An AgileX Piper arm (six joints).
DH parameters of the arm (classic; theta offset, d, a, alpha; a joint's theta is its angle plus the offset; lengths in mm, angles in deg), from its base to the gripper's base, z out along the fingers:
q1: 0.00 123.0 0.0 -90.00
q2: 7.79 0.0 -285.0 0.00
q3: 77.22 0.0 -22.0 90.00
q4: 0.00 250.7 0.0 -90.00
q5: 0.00 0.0 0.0 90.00
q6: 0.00 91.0 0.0 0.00
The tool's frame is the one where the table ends.
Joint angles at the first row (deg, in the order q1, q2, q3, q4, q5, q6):
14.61, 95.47, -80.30, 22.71, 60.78, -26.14
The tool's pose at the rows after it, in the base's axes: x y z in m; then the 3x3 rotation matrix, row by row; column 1 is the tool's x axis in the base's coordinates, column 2 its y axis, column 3 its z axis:
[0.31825, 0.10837, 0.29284], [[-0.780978, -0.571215, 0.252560], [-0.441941, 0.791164, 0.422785], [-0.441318, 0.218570, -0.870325]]
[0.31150, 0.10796, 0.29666], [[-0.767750, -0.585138, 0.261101], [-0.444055, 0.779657, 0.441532], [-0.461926, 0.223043, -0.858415]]
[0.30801, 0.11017, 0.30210], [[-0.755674, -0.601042, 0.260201], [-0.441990, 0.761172, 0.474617], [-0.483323, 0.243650, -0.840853]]
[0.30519, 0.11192, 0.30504], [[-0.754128, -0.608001, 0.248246], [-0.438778, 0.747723, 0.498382], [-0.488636, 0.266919, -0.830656]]
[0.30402, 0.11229, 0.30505], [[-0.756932, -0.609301, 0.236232], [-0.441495, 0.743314, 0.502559], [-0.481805, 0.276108, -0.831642]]
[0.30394, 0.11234, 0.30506], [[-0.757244, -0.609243, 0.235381], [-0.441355, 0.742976, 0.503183], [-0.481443, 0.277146, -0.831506]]
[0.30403, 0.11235, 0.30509], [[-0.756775, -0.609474, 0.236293], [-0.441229, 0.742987, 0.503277], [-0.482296, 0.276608, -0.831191]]
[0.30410, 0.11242, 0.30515], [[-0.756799, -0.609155, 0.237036], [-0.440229, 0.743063, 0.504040], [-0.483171, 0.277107, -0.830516]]
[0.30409, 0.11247, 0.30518], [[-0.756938, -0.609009, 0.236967], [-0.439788, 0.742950, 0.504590], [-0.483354, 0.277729, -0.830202]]
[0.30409, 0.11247, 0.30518], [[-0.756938, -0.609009, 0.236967], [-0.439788, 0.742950, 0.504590], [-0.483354, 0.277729, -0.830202]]
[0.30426, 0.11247, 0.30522], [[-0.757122, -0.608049, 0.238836], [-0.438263, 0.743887, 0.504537], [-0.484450, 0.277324, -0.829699]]
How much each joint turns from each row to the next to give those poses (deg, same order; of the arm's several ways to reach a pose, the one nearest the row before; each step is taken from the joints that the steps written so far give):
-1.29, -2.41, 4.29, 1.67, -1.94, -2.57
-0.06, -1.62, 1.32, 1.34, -0.36, -1.43
0.00, -0.79, 0.04, 2.29, 0.45, -1.51
-0.01, -0.40, 0.00, 1.68, 0.88, -0.69
0.01, -0.02, 0.00, 0.29, 0.70, -0.04
-0.01, 0.00, 0.00, 0.05, 0.05, 0.00
0.00, 0.01, 0.00, 0.01, -0.06, -0.03
0.00, 0.00, 0.00, 0.06, -0.05, 0.00
0.01, 0.00, 0.00, 0.04, 0.00, 0.00
0.00, 0.00, 0.00, 0.00, 0.00, 0.00
0.00, 0.00, 0.00, 0.00, -0.11, 0.05

